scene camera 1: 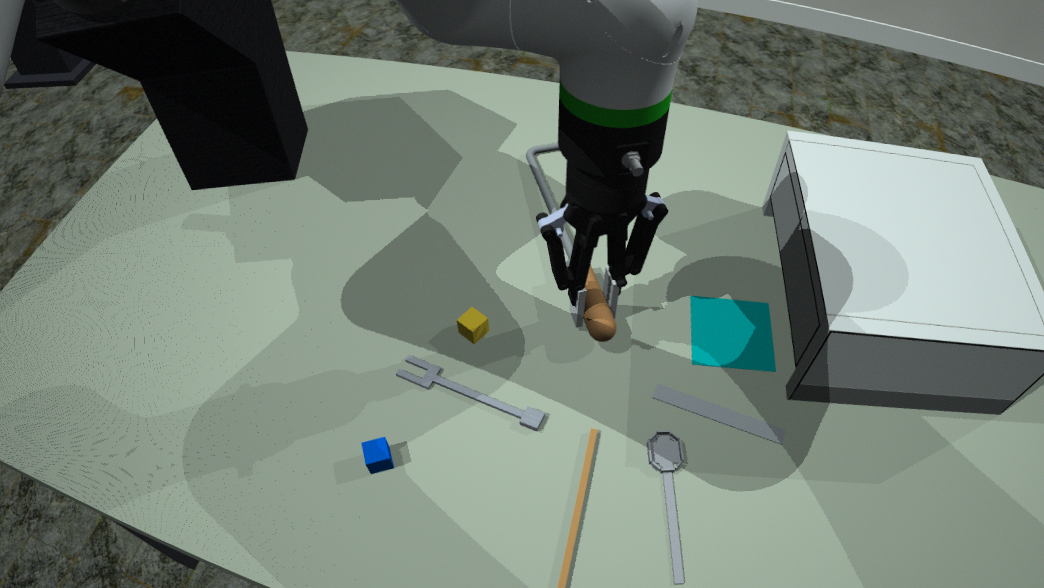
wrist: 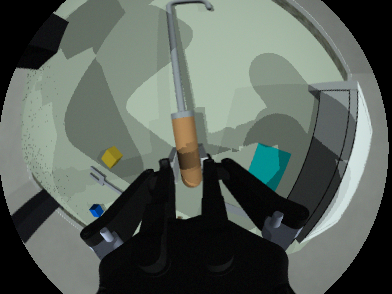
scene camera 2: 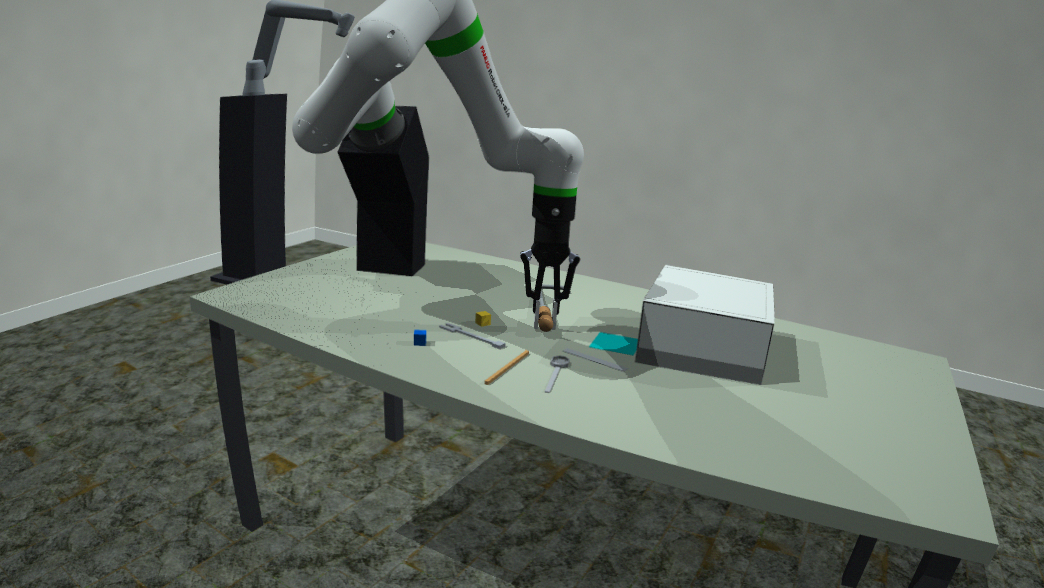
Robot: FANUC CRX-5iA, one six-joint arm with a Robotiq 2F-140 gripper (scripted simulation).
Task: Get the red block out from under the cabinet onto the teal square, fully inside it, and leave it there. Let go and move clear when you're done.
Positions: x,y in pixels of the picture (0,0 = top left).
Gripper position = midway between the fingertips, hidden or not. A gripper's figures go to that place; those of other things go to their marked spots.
Labels:
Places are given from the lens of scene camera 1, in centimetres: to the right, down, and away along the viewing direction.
gripper (scene camera 1: 592,314): 8, 2, 76
grey fork tool (scene camera 1: 531,418): 1, 13, 68
yellow cube (scene camera 1: 473,325): -5, 4, 73
blue cube (scene camera 1: 377,454): -14, 16, 64
grey spoon-like tool (scene camera 1: 663,452): 15, 16, 66

